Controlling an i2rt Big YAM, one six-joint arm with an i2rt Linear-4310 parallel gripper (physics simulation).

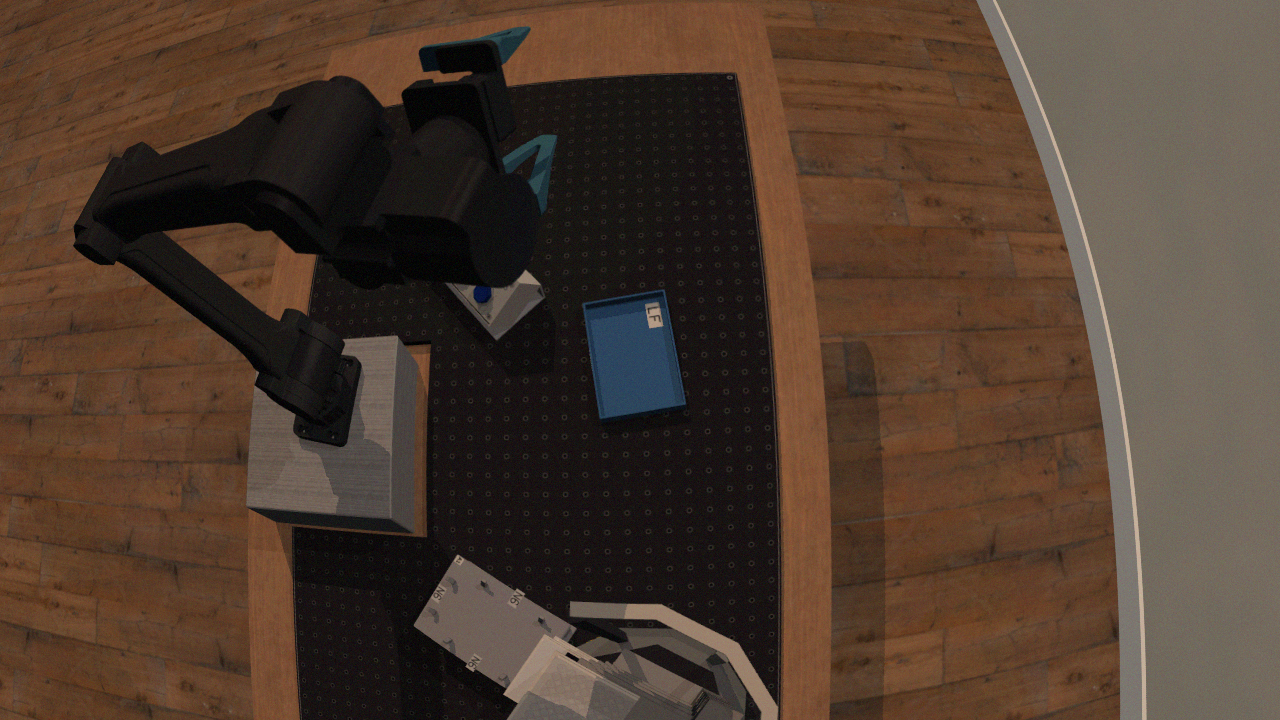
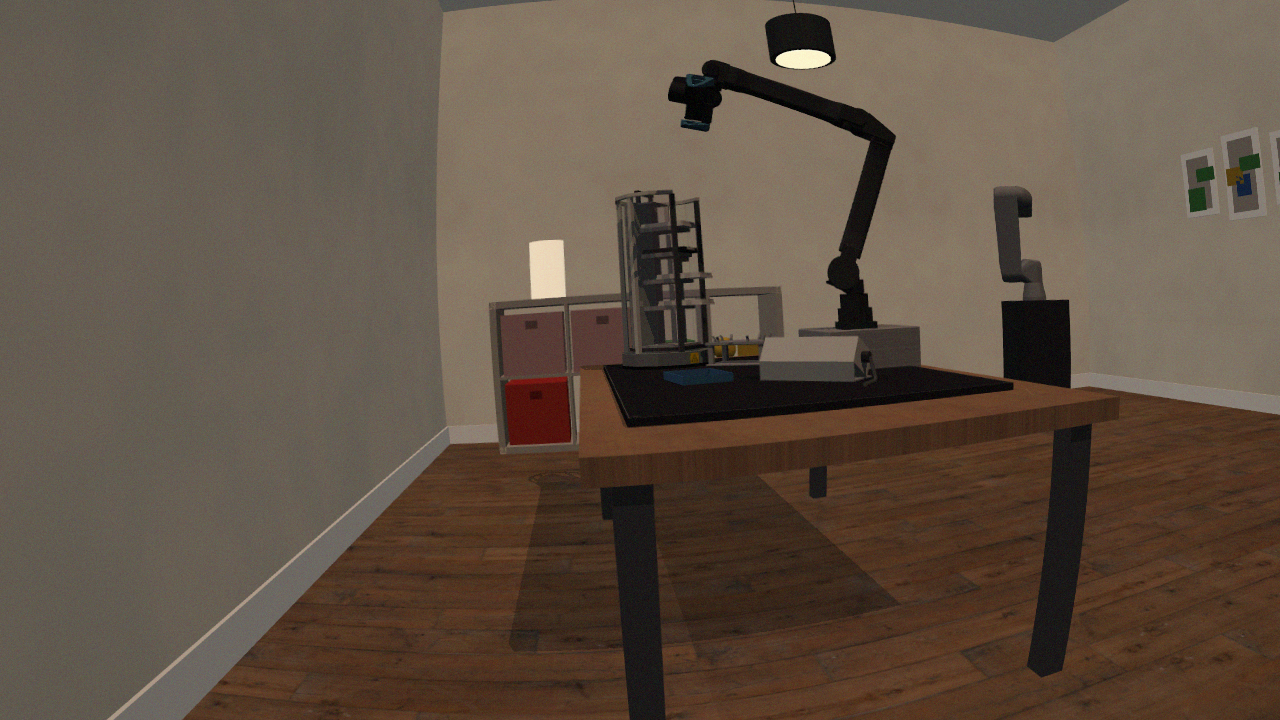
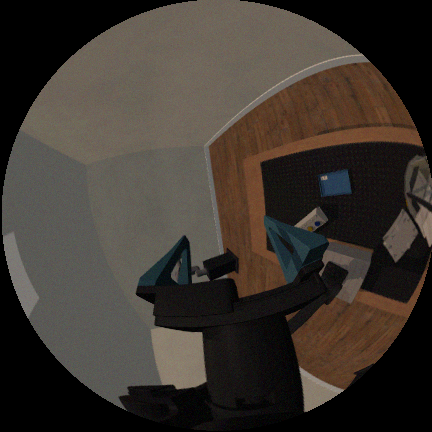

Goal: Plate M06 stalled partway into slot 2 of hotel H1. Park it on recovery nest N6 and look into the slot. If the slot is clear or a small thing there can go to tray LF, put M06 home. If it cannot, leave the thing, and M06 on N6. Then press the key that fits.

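Frame: origin at the arm's base, x ahead, y left, z up, level; metres.
Seen in the pictures: gripper, fingertip midpoint: (image 1: 536, 82) (image 2: 689, 105) (image 3: 224, 229); arm's base, origin of the base link: (image 1: 328, 400) (image 2: 856, 328) (image 3: 334, 272).
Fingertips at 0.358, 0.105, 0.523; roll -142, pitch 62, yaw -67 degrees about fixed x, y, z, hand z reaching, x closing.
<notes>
Pixels of each thing's top centre, then the offset from my fingertips to it, as dx, dy, dz. Level surfaces: height alone.
- Recovery nest N6, middle of its top: (image 1: 485, 626) (image 2: 742, 334) -0.096, -0.354, -0.535
- Blue tray LF, middle of its top: (image 1: 632, 352) (image 2: 697, 372) (image 3: 333, 183) +0.025, +0.032, -0.594
- key box, middle of its top: (image 1: 460, 240) (image 2: 814, 336) (image 3: 302, 228) -0.214, +0.138, -0.527
- black mat, its level: dz -0.611
My gripper (image 1: 541, 84) (image 2: 697, 102) (image 3: 224, 229) is open and empty, high above the far end of the table. Hotel H1 (image 2: 677, 268) (image 1: 572, 698) is a tall open tower. Several levels show from the side; two pale plates (image 2: 696, 274) (image 2: 689, 301) stick out to the right. I cannot tell which is M06, nor see into slot 2. Recovery nest N6 (image 1: 487, 626) (image 3: 400, 235) is grey and bare beside the hotel. Blue tray LF (image 1: 635, 367) (image 2: 698, 377) (image 3: 336, 184) looks empty. The key box (image 1: 514, 313) (image 2: 810, 365) is partly hidden by the arm; its blue key (image 1: 482, 293) (image 3: 317, 223) shows.
The arm's grey pedestal (image 1: 375, 465) (image 3: 357, 260) stands at the table's side. My forearm passes above the key box side of the black mat (image 1: 626, 501). A shelf unit (image 2: 494, 376) with bins and another small arm (image 2: 1009, 237) stand beyond the table.
</notes>
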